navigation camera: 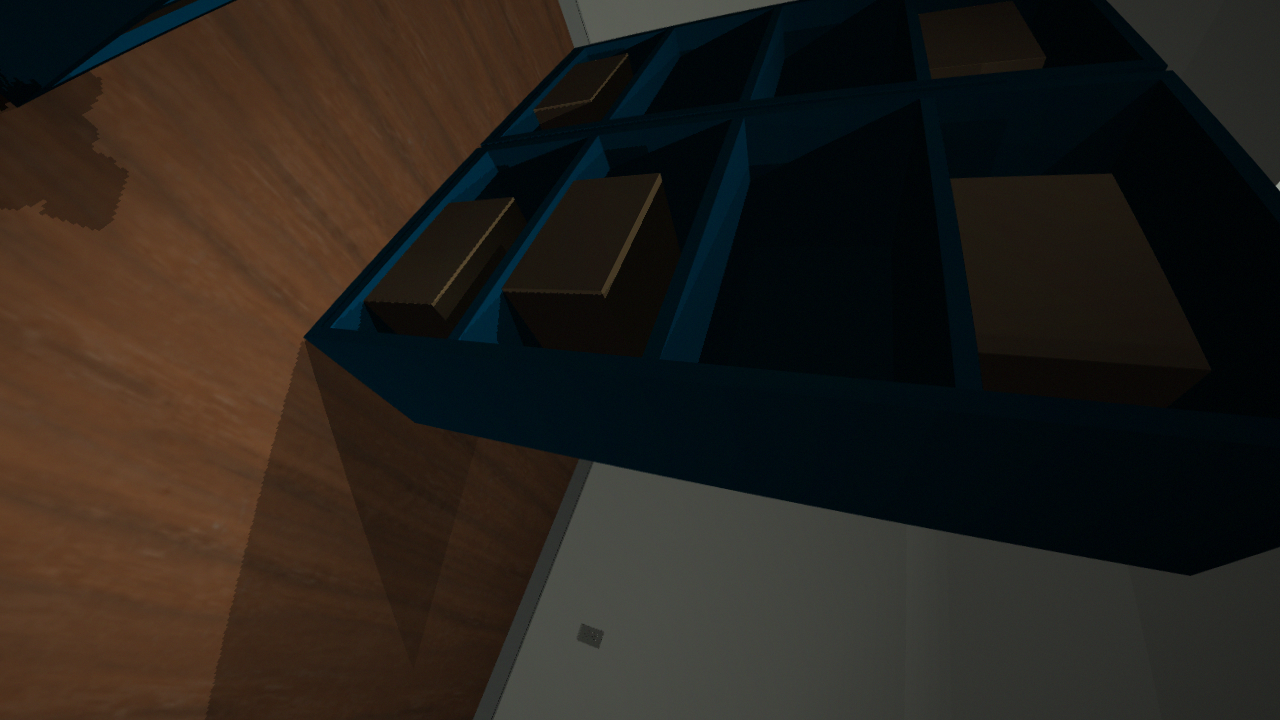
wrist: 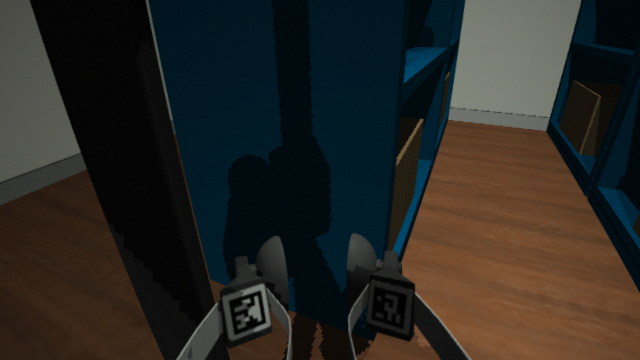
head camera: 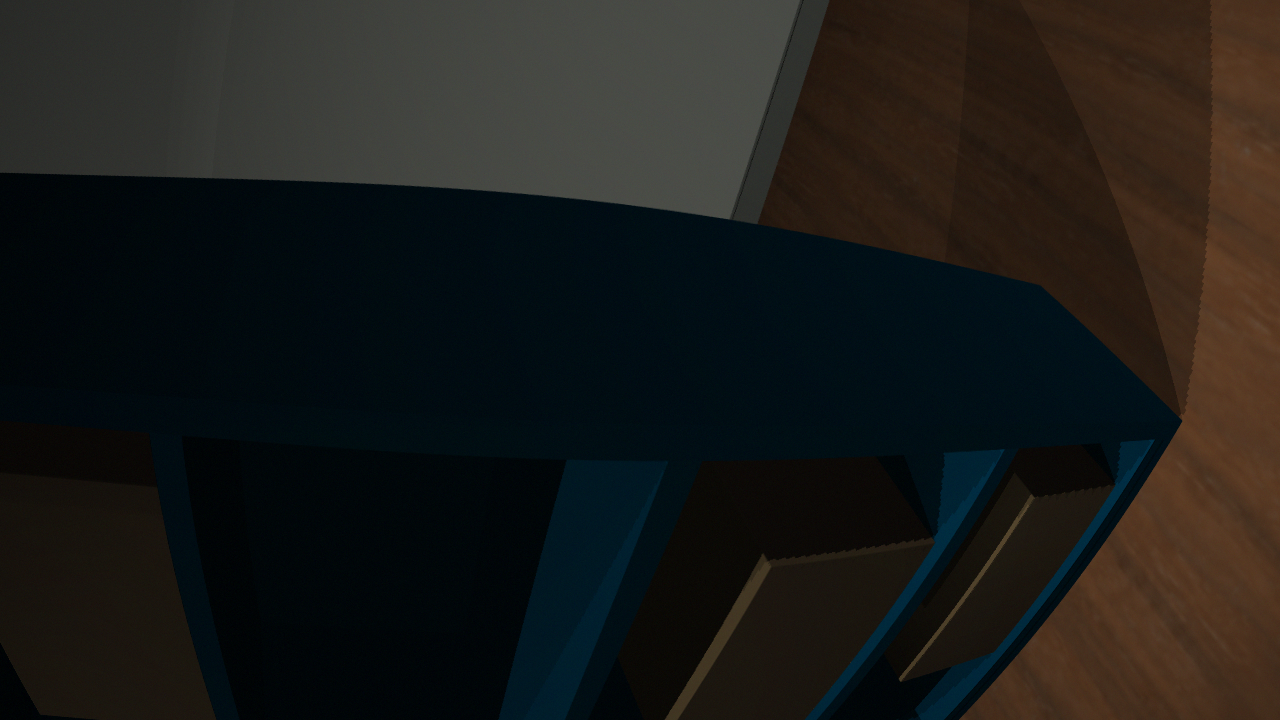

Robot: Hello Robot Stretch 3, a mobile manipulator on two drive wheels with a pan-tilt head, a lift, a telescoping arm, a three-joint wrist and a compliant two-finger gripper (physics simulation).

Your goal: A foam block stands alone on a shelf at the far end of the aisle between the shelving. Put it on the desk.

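Places are measured from the robot's base along level axes (x ahead, y left, z up), in metres.
Where they show: gripper, fingertip midpoint: (wrist: pixel 316 260).
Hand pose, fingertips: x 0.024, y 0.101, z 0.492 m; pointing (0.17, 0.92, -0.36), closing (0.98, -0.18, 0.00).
Note:
After its pixels a point has its place.
My gripper (wrist: pixel 316 260) {y 0.101, x 0.024, z 0.492 m} is open in the wrist view, with a gap between its two fingertips and nothing held. It points at the dark blue end panel of a shelf unit (wrist: pixel 350 125) {y 0.408, x 0.143, z 0.473 m}, on which the robot's shadow falls. How far the fingertips stand from the panel I cannot tell. The shelf unit also shows tilted in the head camera view (head camera: pixel 537 322) {y -0.094, x 0.795, z 1.079 m} and in the navigation camera view (navigation camera: pixel 760 438) {y -0.103, x 0.807, z 1.155 m}. The foam block and the desk do not show in these views.
Brown boxes (head camera: pixel 832 608) {y 0.232, x 0.888, z 0.659 m} (navigation camera: pixel 581 237) {y 0.292, x 0.935, z 0.676 m} (wrist: pixel 407 180) sit in the shelf compartments. An aisle of wooden floor (wrist: pixel 490 210) {y 0.755, x 0.804, z 0.000 m} runs between this unit and another blue shelf unit (wrist: pixel 593 172) {y 0.749, x 1.261, z 0.102 m} on the right, up to a pale wall (wrist: pixel 510 55) {y 1.657, x 1.579, z 0.443 m}. A black post (wrist: pixel 125 150) stands on the left.

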